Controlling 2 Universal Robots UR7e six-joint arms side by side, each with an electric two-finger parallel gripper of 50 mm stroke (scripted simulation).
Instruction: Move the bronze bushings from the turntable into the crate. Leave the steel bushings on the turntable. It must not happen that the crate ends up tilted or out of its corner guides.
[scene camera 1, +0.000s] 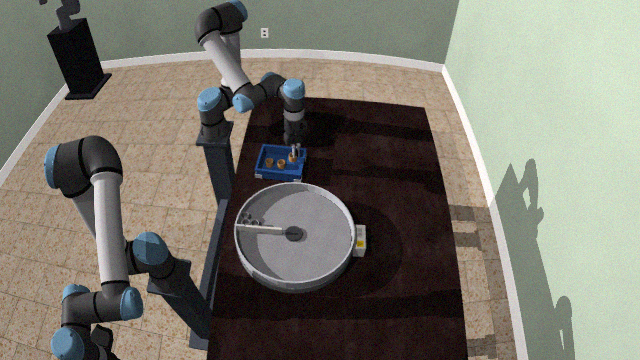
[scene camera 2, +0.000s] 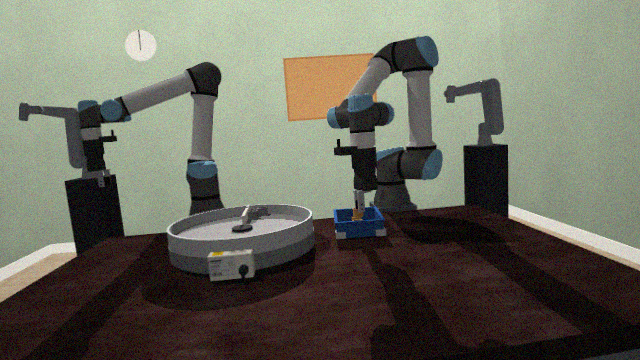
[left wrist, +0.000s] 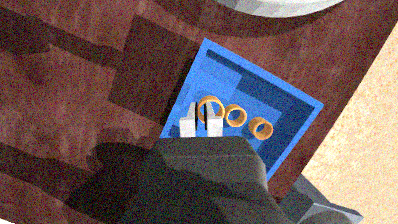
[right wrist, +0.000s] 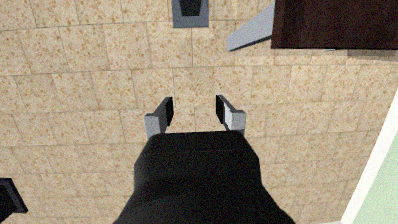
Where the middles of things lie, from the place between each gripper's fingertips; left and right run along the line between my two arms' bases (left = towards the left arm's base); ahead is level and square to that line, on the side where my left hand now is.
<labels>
My left gripper (scene camera 2: 360, 211) is now 60 mm past the blue crate (scene camera 1: 291, 171) and 60 mm above it.
Right now the blue crate is 340 mm ahead of my right hand (scene camera 2: 105, 185), 980 mm to the left of it and 160 mm below it.
</labels>
